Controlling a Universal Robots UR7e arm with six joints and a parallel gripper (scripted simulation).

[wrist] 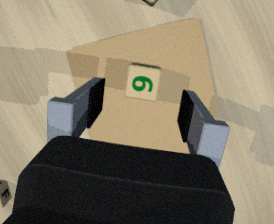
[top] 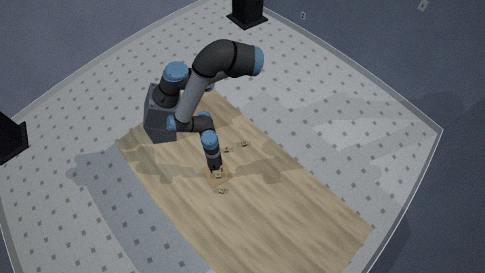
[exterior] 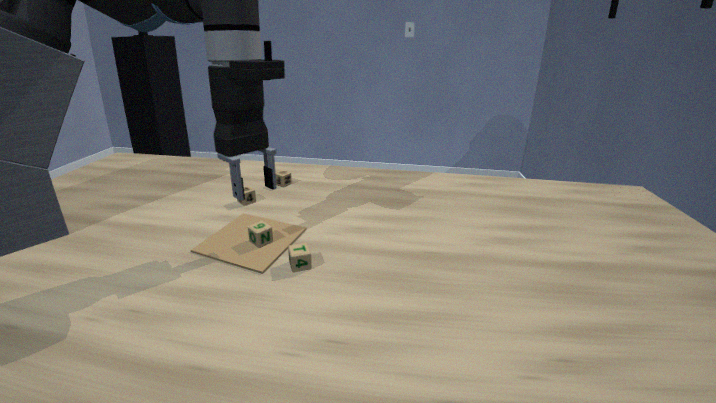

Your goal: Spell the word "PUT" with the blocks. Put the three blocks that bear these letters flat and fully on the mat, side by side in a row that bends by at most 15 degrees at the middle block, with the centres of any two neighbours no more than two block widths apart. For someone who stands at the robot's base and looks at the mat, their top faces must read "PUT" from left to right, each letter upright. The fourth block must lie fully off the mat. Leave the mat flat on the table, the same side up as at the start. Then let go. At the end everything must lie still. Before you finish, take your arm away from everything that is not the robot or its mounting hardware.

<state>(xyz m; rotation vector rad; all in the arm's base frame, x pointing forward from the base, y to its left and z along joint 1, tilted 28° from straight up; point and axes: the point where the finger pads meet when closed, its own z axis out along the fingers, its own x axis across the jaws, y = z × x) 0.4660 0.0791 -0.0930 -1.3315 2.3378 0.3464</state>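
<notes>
Now: hand 9 cm above the O block. Round my hand: tan mat 11 cm below, 2 cm behind, 1 cm to the left; P block 14 cm to the left, 11 cm behind, 10 cm below; T block 10 cm below, 9 cm ahead, 3 cm to the right.
</notes>
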